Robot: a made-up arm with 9 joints. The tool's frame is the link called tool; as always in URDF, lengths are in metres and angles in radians. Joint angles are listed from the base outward.
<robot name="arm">
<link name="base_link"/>
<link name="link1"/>
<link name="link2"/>
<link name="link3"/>
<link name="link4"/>
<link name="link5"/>
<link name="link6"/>
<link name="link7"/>
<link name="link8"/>
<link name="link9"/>
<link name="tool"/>
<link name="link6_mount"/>
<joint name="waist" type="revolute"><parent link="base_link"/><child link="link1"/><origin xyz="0 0 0.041" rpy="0 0 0"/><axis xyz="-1 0 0"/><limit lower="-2.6" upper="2.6"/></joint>
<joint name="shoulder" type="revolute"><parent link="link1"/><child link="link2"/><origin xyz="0.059 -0.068 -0.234" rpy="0 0 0"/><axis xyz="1 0 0"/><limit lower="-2.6" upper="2.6"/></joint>
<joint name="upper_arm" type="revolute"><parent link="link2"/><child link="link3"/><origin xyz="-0.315 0.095 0.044" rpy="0 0 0"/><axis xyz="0 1 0"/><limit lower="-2.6" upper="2.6"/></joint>
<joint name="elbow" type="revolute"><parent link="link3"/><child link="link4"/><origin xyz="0.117 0.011 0.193" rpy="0 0 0"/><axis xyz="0 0 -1"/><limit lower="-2.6" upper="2.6"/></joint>
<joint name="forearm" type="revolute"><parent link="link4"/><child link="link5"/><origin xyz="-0.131 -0.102 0.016" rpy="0 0 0"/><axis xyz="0 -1 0"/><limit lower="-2.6" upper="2.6"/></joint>
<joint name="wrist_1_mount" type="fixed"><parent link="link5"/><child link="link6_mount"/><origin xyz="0.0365 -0.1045 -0.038" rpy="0 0 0"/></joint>
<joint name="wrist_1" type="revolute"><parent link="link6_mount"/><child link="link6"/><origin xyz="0.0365 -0.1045 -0.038" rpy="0 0 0"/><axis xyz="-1 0 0"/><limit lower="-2.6" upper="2.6"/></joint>
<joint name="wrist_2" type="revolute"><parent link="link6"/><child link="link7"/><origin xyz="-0.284 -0.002 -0.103" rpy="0 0 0"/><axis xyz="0 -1 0"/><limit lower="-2.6" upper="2.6"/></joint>
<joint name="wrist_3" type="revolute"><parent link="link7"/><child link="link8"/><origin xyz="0.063 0.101 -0.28" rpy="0 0 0"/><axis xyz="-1 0 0"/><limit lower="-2.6" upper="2.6"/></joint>
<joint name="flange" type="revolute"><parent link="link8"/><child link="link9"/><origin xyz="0.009 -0.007 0.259" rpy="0 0 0"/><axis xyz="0 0 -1"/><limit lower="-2.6" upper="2.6"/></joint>
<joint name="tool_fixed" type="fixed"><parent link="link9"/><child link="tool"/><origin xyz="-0.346 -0.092 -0.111" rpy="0 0 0"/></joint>
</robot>
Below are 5 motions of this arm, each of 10 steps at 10 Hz.
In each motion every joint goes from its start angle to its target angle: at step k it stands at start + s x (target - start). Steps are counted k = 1, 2, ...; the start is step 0. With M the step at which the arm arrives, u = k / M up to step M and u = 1 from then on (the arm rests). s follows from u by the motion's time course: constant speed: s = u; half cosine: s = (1 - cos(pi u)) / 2; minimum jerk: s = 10 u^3 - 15 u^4 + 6 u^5.
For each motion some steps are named. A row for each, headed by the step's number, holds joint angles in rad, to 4 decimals.
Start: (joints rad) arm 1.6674 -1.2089 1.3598 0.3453 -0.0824 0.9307 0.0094 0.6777 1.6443
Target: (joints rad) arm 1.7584 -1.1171 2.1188 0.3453 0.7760 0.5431 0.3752 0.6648 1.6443
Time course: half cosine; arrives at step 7
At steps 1, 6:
1: 1.6719 -1.2044 1.3974 0.3453 -0.0399 0.9115 0.0275 0.6771 1.6443
6: 1.7539 -1.1216 2.0812 0.3453 0.7335 0.5623 0.3571 0.6654 1.6443

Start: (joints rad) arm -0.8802 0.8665 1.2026 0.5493 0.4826 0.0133 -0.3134 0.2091 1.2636
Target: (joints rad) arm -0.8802 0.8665 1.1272 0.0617 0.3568 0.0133 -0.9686 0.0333 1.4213
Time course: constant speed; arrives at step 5
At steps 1, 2, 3, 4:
1: -0.8802 0.8665 1.1875 0.4518 0.4574 0.0133 -0.4444 0.1739 1.2951
2: -0.8802 0.8665 1.1724 0.3543 0.4323 0.0133 -0.5755 0.1388 1.3267
3: -0.8802 0.8665 1.1574 0.2567 0.4071 0.0133 -0.7065 0.1036 1.3582
4: -0.8802 0.8665 1.1423 0.1592 0.3820 0.0133 -0.8376 0.0685 1.3898

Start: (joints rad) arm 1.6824 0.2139 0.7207 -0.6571 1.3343 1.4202 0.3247 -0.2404 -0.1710
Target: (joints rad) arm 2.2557 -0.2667 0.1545 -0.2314 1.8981 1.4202 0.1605 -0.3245 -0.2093
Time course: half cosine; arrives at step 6
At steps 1, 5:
1: 1.7208 0.1817 0.6828 -0.6286 1.3721 1.4202 0.3137 -0.2460 -0.1736
5: 2.2173 -0.2345 0.1924 -0.2599 1.8603 1.4202 0.1715 -0.3189 -0.2067

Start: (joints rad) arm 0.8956 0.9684 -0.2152 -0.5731 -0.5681 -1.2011 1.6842 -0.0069 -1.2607
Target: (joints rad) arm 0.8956 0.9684 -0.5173 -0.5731 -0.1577 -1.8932 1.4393 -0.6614 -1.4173
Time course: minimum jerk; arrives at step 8
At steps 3, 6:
3: 0.8956 0.9684 -0.2983 -0.5731 -0.4552 -1.3916 1.6168 -0.1870 -1.3038
6: 0.8956 0.9684 -0.4860 -0.5731 -0.2002 -1.8216 1.4647 -0.5936 -1.4011

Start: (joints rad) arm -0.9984 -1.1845 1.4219 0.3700 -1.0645 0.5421 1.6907 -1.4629 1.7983
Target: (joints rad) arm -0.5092 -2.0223 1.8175 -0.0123 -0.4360 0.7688 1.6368 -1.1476 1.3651
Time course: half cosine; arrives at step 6
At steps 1, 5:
1: -0.9656 -1.2406 1.4484 0.3444 -1.0224 0.5573 1.6871 -1.4418 1.7693
5: -0.5420 -1.9662 1.7910 0.0133 -0.4781 0.7536 1.6404 -1.1687 1.3941

